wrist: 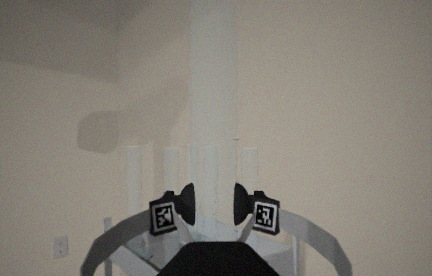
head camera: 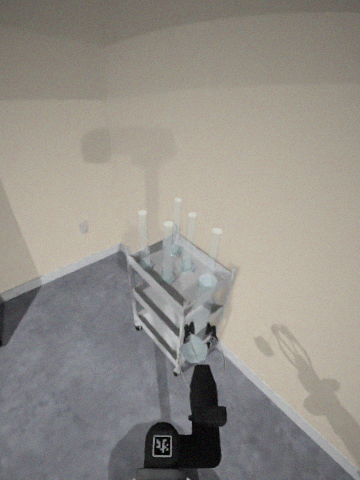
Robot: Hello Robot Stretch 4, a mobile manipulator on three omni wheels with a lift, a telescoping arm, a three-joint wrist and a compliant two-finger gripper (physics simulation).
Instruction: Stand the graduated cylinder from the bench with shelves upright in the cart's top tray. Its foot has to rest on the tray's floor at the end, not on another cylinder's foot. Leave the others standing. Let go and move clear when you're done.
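Frame: origin at the robot's base, x ahead, y left, z up, level; metres.
Seen in the pictures: hand, tool point: (wrist: 214,201) (head camera: 199,326).
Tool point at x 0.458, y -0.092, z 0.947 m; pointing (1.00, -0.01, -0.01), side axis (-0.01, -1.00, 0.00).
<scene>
Pixels of each thing's top centre, then the offset from my tool point to it.
- clear graduated cylinder, top centre: (wrist: 213,6) (head camera: 208,280) dx +0.012, dy +0.000, dz +0.176 m
- outlet, top centre: (wrist: 60,237) (head camera: 82,222) dx +1.239, dy +0.840, dz -0.517 m
My gripper (head camera: 200,330) (wrist: 214,204) is shut on a clear graduated cylinder (head camera: 201,316) (wrist: 213,100) and holds it upright. Its six-sided foot (head camera: 195,350) hangs below the fingers and overlaps the cart's near end in the head view; its height against the tray cannot be told. The cart (head camera: 155,281) (wrist: 108,250) has a top tray with several cylinders standing upright. Among them are a left one (head camera: 143,235) (wrist: 134,170), a middle one (head camera: 168,250), a back one (head camera: 178,212) and a right one (head camera: 216,245) (wrist: 250,165). The foot of the right one is hard to make out.
The cart has raised rails around its top tray and lower shelves (head camera: 157,311) beneath. It stands near the corner, with a beige wall (head camera: 290,200) (wrist: 350,125) behind and to the right. An outlet (head camera: 84,227) (wrist: 60,247) is on the wall at the left.
</scene>
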